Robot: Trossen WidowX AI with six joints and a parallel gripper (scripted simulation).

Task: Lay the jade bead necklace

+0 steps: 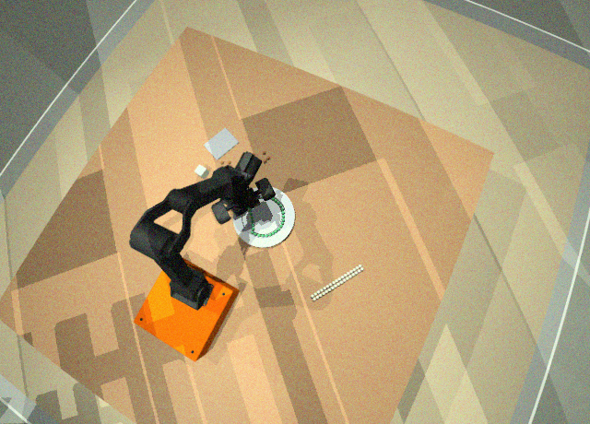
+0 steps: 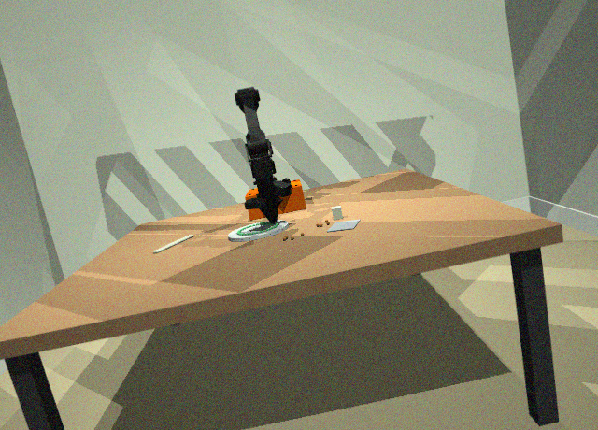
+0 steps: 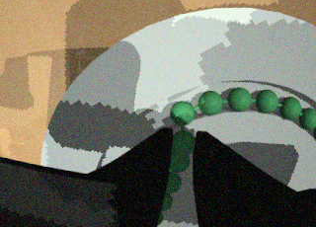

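The round bead board lies 50 mm to the right of my gripper tip, 10 mm below it and 10 mm behind it. Also, from my gripper tip: grey flat plate (190 mm to the left, 180 mm ahead, 20 mm below); small white cube (200 mm to the left, 60 mm ahead).
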